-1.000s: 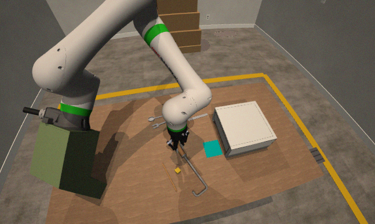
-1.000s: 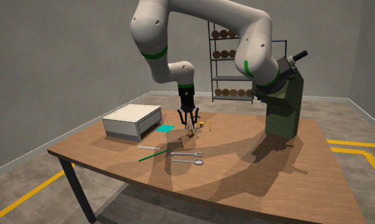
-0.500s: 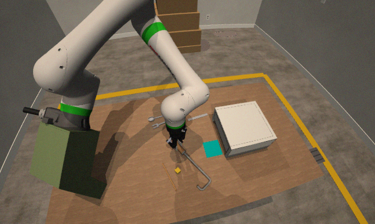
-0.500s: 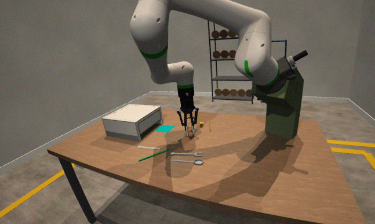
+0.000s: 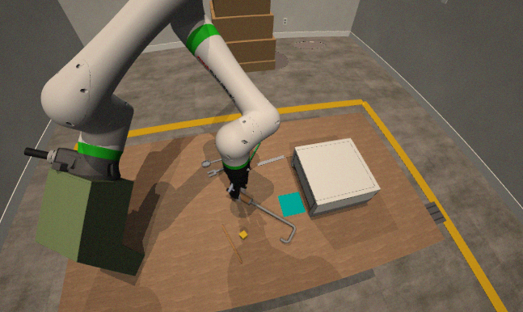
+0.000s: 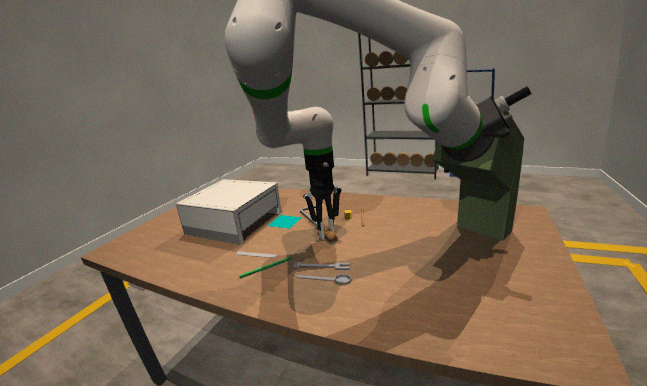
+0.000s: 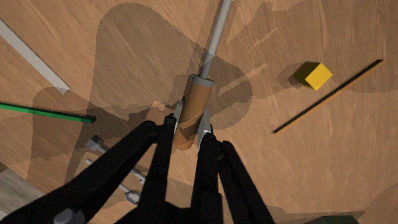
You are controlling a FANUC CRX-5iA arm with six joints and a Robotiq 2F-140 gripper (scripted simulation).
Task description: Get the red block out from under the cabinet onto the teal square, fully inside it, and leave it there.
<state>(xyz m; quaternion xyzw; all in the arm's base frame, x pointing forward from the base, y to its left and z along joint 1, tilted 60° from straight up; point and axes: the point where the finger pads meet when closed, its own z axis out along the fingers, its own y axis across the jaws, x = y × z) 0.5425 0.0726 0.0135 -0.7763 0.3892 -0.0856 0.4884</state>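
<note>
My hand is 19 cm to the right of the flat grey bar, 17 cm short of it and 4 cm above it. From my hand the other things lie so: yellow cube (18 cm to the right, 2 cm below); then teal square (23 cm ahead, 6 cm to the right, 4 cm below); then fork (17 cm to the left, 7 cm behind, 3 cm below).
</note>
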